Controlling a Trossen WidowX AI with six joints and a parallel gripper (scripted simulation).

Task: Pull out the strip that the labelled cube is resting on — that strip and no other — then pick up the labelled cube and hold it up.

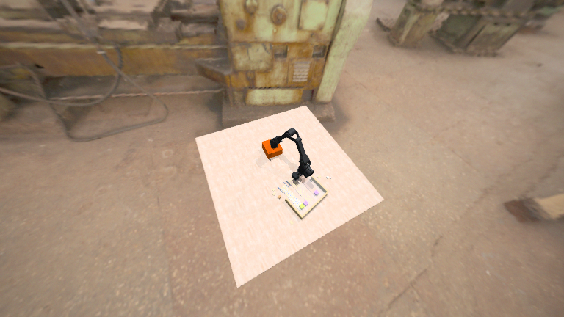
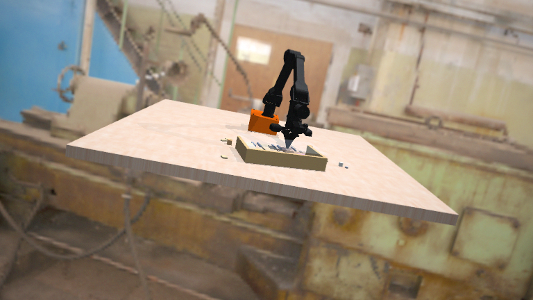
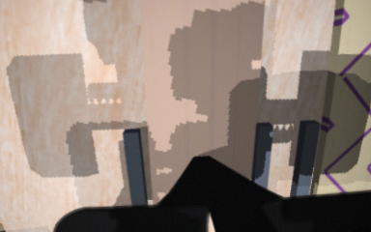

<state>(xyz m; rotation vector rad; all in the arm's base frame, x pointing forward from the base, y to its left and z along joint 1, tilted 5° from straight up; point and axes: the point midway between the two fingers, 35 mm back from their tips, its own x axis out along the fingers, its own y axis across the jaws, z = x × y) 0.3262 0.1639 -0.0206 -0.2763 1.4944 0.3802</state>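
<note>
Right now my gripper tip is 9 cm short of the plain wooden strip and 4 cm to the right of it.
</note>
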